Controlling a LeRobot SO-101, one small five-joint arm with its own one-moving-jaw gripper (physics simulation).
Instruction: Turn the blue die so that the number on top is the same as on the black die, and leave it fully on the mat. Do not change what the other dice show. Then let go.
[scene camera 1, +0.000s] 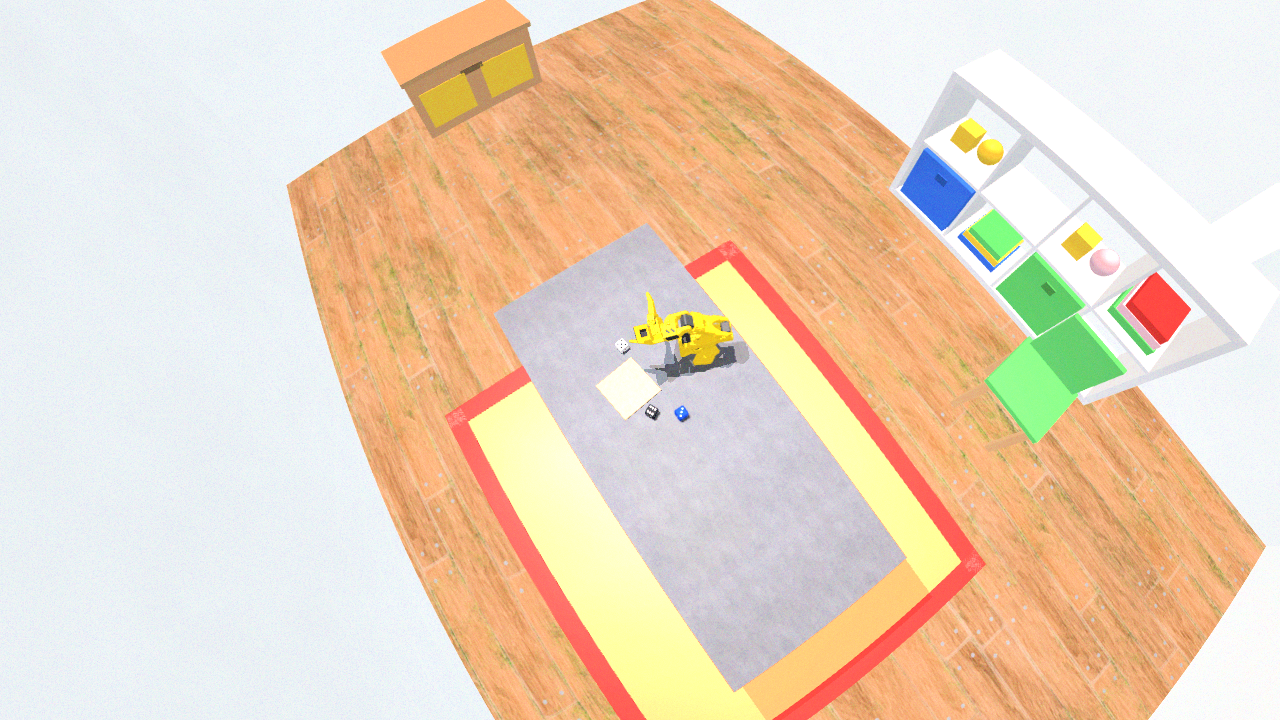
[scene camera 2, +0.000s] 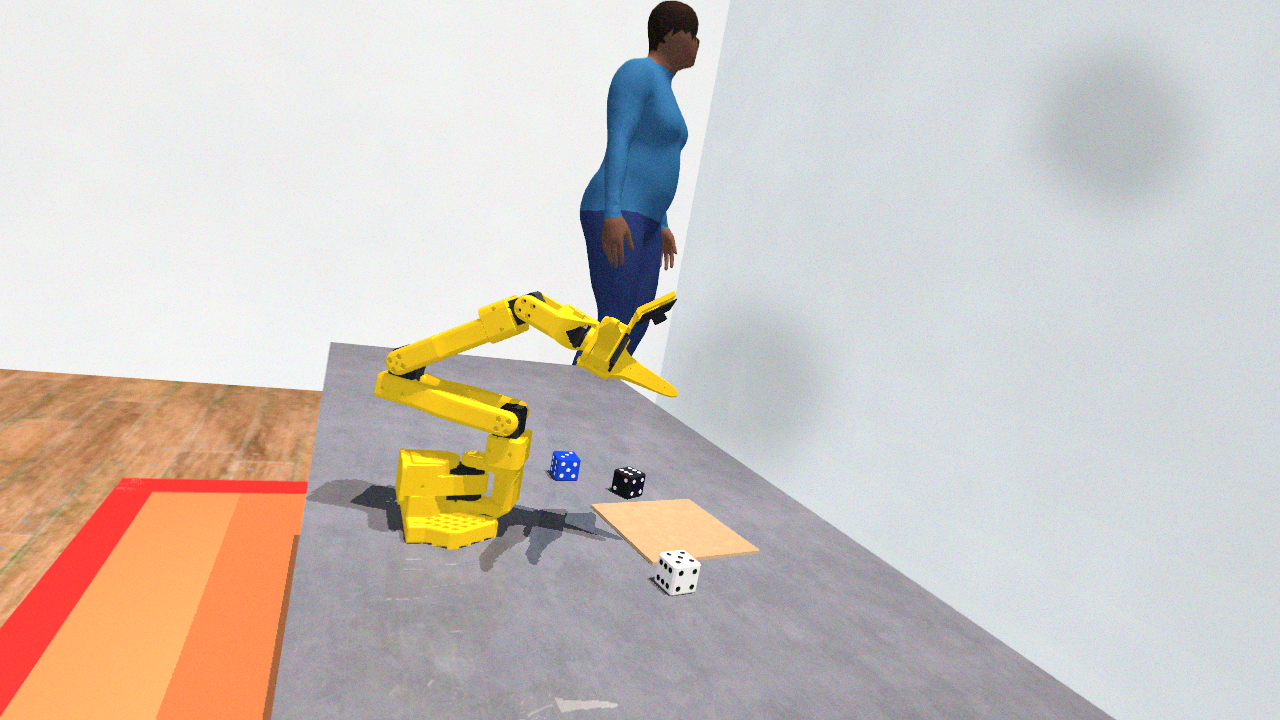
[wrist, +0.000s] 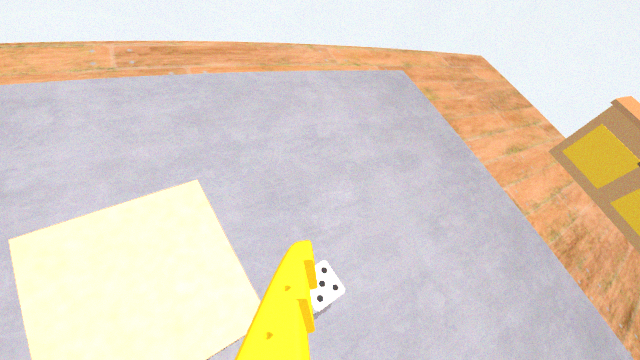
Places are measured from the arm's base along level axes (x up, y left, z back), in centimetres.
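Pixels of known places: end effector, tool point: (scene camera 1: 630, 340) (scene camera 2: 673, 392) (wrist: 313, 257); arm's base, origin of the base link: (scene camera 1: 695, 352) (scene camera 2: 465, 523).
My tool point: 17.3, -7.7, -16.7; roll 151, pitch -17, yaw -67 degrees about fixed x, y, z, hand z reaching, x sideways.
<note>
Ahead of a thing's pixels: the offset from my tool point to its middle, as dx, dy, dz. Level surfaces: height alone.
The blue die {-15.8, +21.3, +2.2} (scene camera 1: 682, 413) (scene camera 2: 564, 466) rests on the table off the mat; its top seems to show three, though the pips are small. The black die {-15.8, +16.0, -4.6} (scene camera 1: 651, 411) (scene camera 2: 628, 481) stands beside the mat's edge, six on top. The white die {-15.8, -6.2, -0.7} (scene camera 1: 622, 345) (scene camera 2: 677, 572) (wrist: 327, 287) stands across the mat from them, five on top. The thin beige mat {-17.1, +5.7, -6.2} (scene camera 1: 628, 388) (scene camera 2: 675, 528) (wrist: 130, 285) bears no die. My gripper (scene camera 1: 640, 317) is fully open and empty, high above the table near the white die. In the wrist view its fixed jaw (wrist: 287, 300) covers part of that die; the moving jaw is out of picture.
The arm's yellow base (scene camera 2: 452, 523) stands on the grey table {dx -17.3} (scene camera 1: 733, 537) (scene camera 2: 501, 644) (wrist: 250, 125), on the blue die's side of the mat. Its shadow reaches the mat's edge. A cabinet (scene camera 1: 465, 35), a green chair (scene camera 1: 1029, 389) and a person (scene camera 2: 635, 134) are beyond the table.
</note>
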